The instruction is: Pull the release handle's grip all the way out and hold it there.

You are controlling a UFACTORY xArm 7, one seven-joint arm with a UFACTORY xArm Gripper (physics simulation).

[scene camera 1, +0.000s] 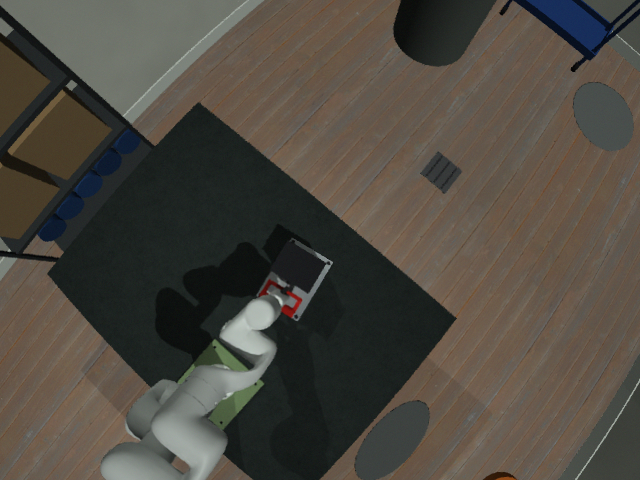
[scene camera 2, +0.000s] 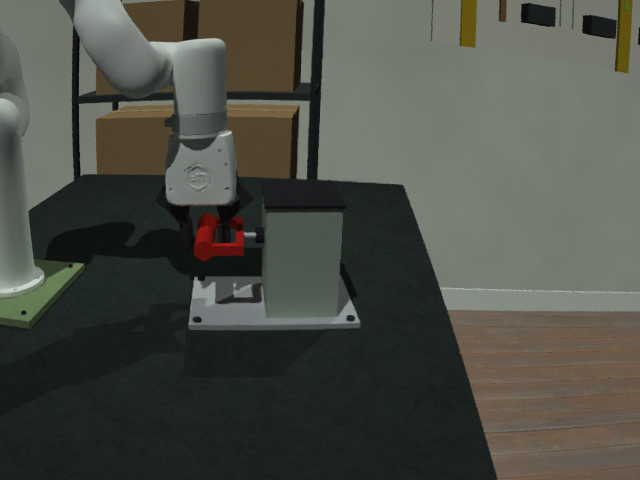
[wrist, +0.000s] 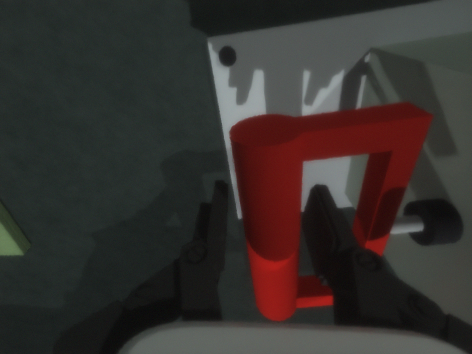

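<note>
The red release handle [scene camera 1: 288, 312] [scene camera 2: 219, 250] [wrist: 350, 135] is a rectangular loop with a thick round grip bar [scene camera 2: 204, 243] [wrist: 270, 210]. A short stretch of metal rod [scene camera 2: 250, 235] [wrist: 407, 225] shows between the loop and the black collar [scene camera 2: 260, 235] [wrist: 434, 221] on the pale housing [scene camera 2: 303, 258]. My gripper [scene camera 2: 206, 241] [wrist: 266, 201] points down, partly open. Its fingers straddle the grip bar, one outside and one inside the loop. In the wrist view gaps show on both sides of the bar, the inner one narrower. In scene camera 1 the arm hides the fingers.
The housing has a black top [scene camera 1: 298, 266] [scene camera 2: 302, 195] and stands on a light base plate [scene camera 1: 313, 286] [scene camera 2: 227, 319] [wrist: 280, 45] on the dark mat [scene camera 1: 206, 170] [scene camera 2: 310, 413]. The arm's green mounting plate [scene camera 1: 242, 403] [scene camera 2: 51, 289] lies on the grip's side. A shelf with boxes stands behind.
</note>
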